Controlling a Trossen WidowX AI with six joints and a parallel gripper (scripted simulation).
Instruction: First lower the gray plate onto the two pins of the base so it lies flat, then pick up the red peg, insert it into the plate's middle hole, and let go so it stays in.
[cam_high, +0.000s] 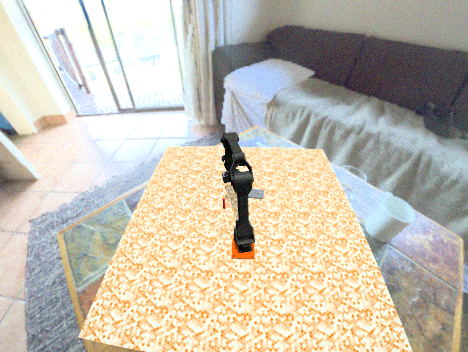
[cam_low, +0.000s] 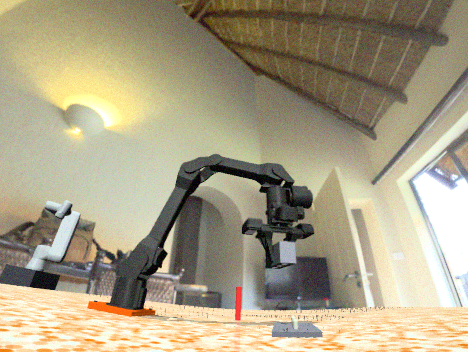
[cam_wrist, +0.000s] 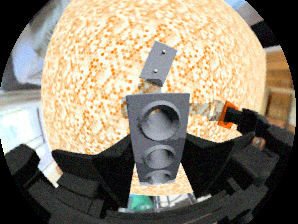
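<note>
Now: gripper tip 13 cm to the left of the gray base, 13 cm above it and 2 cm past it. From my gripper tip the other things lie so: gray plate (3 cm above); then red peg (10 cm below, 9 cm behind, 6 cm to the left).
</note>
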